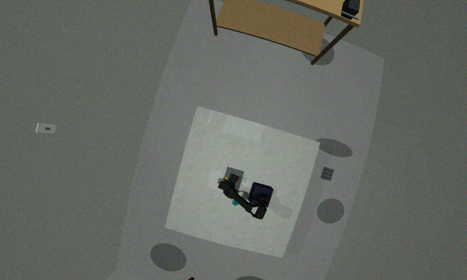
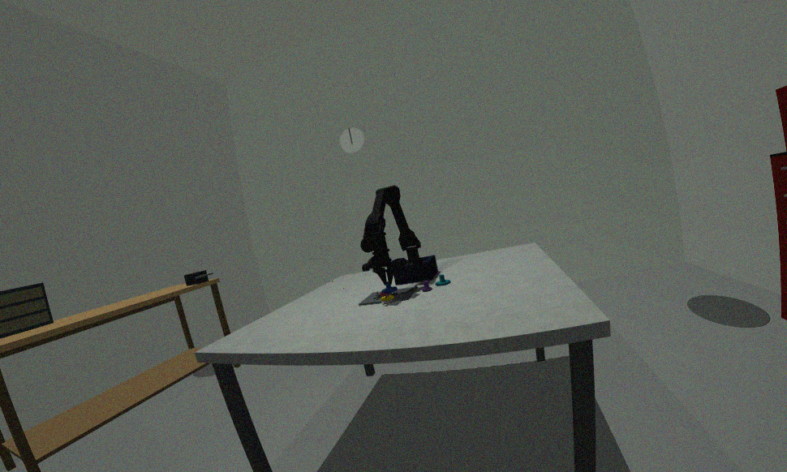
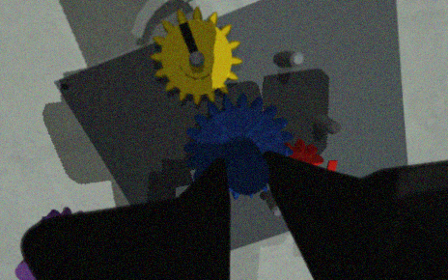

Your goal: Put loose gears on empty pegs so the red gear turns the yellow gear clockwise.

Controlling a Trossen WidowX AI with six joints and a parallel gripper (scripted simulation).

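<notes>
Right now my gripper tip is 40 mm past the red gear, 30 mm to the left of it and 40 mm above it. Round my gripper tip: purple gear: 30 mm behind, 150 mm to the left, 40 mm below; then yellow gear: 50 mm ahead, 10 mm to the left, 40 mm below; then blue gear: 10 mm below.
</notes>
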